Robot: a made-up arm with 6 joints. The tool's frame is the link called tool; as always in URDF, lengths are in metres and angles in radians. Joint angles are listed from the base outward.
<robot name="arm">
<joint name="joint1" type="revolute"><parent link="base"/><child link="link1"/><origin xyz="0 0 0.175" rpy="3.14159 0 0"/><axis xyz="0 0 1"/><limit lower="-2.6" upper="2.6"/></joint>
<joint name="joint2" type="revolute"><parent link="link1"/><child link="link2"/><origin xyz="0.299 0.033 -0.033" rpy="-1.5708 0 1.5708"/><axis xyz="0 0 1"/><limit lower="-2.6" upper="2.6"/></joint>
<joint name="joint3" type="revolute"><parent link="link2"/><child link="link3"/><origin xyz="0.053 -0.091 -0.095" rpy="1.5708 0 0"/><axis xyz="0 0 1"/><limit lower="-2.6" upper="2.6"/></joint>
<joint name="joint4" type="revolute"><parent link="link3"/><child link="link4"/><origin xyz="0.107 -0.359 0.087" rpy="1.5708 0 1.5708"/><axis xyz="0 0 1"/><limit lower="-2.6" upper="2.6"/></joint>
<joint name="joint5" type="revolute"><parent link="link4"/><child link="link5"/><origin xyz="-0.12 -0.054 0.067" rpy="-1.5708 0 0"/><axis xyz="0 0 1"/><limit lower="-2.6" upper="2.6"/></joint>
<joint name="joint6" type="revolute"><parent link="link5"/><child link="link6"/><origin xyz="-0.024 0.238 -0.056" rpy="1.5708 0 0"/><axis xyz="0 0 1"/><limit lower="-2.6" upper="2.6"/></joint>
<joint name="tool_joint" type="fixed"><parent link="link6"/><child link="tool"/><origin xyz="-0.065 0.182 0.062" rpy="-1.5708 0 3.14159"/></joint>
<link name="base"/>
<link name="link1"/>
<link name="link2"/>
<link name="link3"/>
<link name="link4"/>
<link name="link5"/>
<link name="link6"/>
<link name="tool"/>
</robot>
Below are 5 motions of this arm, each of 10 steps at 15 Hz.
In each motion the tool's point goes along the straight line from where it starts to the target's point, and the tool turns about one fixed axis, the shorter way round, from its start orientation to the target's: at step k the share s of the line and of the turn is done. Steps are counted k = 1, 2, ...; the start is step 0. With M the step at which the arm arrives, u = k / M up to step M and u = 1 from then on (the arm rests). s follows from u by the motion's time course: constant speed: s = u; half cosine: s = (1 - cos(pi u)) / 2; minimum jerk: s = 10 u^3 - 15 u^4 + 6 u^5.
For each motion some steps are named. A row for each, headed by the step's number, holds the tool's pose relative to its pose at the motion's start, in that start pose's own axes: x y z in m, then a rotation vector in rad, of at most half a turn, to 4 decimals.
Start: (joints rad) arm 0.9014 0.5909 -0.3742 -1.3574 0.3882 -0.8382
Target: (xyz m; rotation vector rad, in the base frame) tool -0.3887 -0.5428 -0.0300 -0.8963 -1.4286 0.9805
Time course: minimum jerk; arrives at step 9
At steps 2, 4, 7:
2: 0.0467 -0.0142 -0.0248 0.0284 0.1354 -0.0088
4: 0.2425 -0.0738 -0.1288 0.1474 0.7030 -0.0459
7: 0.5647 -0.1719 -0.2998 0.3433 1.6367 -0.1070

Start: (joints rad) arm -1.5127 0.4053 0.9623 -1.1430 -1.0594 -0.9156
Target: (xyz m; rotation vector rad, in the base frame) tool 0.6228 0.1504 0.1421 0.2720 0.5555 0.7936
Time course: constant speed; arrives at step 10
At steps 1, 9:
1: -0.0035 -0.0247 -0.0192 0.0411 -0.1407 -0.0362
9: -0.0311 -0.2222 -0.1725 0.3700 -1.2660 -0.3258

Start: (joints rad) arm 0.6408 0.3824 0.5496 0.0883 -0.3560 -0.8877
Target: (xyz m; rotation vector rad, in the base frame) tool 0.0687 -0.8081 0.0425 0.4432 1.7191 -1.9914
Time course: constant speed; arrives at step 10
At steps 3, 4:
3: 0.0107 -0.0666 -0.0497 0.0946 0.3291 -0.2608
4: 0.0142 -0.0889 -0.0662 0.1262 0.4388 -0.3477

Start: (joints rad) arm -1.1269 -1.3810 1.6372 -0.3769 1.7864 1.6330
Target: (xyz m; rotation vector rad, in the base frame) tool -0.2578 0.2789 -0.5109 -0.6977 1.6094 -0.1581
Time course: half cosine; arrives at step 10
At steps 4, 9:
4: -0.1375 0.0177 0.0815 0.2135 0.2440 0.3405
9: -0.3881 0.0500 0.2301 0.6027 0.6890 0.9614

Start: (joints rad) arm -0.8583 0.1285 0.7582 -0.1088 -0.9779 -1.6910
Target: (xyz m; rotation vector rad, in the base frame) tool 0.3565 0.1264 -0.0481 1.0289 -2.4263 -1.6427
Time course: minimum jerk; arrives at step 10
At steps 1, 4, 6, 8, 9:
1: 0.0017 0.0022 0.0000 -0.0054 0.0060 0.0072
4: 0.0647 0.0815 -0.0018 -0.2013 0.2224 0.2678
6: 0.1391 0.1753 -0.0040 -0.4329 0.4783 0.5758
8: 0.1920 0.2420 -0.0055 -0.5975 0.6601 0.7948
9: 0.2020 0.2547 -0.0058 -0.6288 0.6947 0.8364

